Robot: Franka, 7 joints.
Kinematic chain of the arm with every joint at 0, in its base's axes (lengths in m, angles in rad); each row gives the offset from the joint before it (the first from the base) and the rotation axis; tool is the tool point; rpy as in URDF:
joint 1: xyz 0 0 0.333 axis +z
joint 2: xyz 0 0 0 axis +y
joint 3: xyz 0 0 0.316 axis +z
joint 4: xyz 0.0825 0 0 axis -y
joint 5: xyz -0.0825 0 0.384 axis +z
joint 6: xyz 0 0 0 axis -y
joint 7: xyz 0.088 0 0 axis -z
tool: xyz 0 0 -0.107 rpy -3.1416 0 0
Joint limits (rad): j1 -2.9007..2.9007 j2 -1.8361..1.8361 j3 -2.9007..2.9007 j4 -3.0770..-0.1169 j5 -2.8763..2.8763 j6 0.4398..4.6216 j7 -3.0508..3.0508
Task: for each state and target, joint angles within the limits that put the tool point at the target. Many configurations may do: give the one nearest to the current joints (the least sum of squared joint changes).
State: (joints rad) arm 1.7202 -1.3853 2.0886 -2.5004 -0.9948 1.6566 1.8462
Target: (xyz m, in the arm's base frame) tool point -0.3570 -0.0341 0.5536
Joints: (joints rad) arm 1.7573 -1.4848 1.2591 -2.4306 -1.1098 1.4832 1.8462
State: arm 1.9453 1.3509 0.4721 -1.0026 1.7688 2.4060 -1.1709
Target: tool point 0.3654 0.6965 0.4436
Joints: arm 1.1763 0.7017 -0.0824 -1.1687 1.7860 2.6469 -1.1709
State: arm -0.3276 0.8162 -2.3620 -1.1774 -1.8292 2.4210 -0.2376
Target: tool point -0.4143 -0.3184 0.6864
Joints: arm -0.4522 0.4949 -2.2558 -1.9451 -1.8391 2.5029 -0.2376
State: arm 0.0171 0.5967 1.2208 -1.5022 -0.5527 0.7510 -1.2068
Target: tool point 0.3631 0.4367 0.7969
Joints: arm 0.0828 0.4090 1.3266 -0.8883 -0.6679 1.3299 -1.2068
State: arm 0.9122 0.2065 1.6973 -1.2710 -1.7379 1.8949 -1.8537
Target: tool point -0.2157 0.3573 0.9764
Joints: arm 0.8158 0.0047 1.6070 -0.9831 -1.6965 1.3316 -1.8537
